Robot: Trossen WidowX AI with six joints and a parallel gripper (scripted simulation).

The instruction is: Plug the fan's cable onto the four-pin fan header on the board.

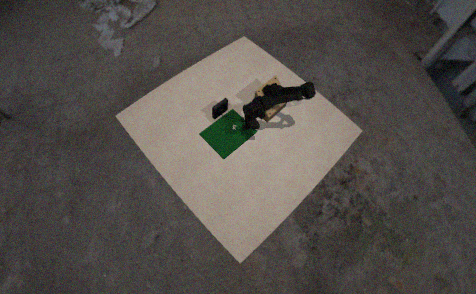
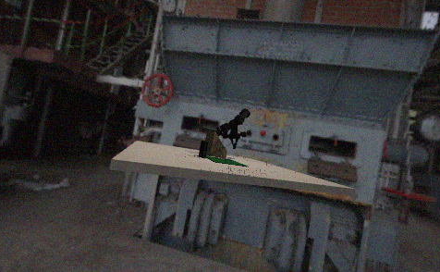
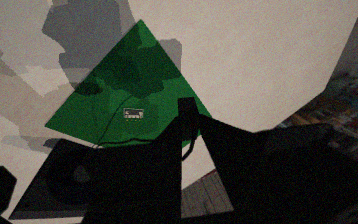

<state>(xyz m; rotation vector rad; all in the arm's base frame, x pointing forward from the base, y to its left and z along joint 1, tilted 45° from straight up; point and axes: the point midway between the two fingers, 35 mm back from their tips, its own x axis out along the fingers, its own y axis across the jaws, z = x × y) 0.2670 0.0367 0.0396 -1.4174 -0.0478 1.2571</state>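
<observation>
Now: gripper tip 10 mm short of the black plug and 10 mm above it. From my gripper tip the other things lie so: black fan (230 mm to the right, 60 mm below, 20 mm behind); green board (140 mm below, 100 mm to the right, 50 mm ahead).
</observation>
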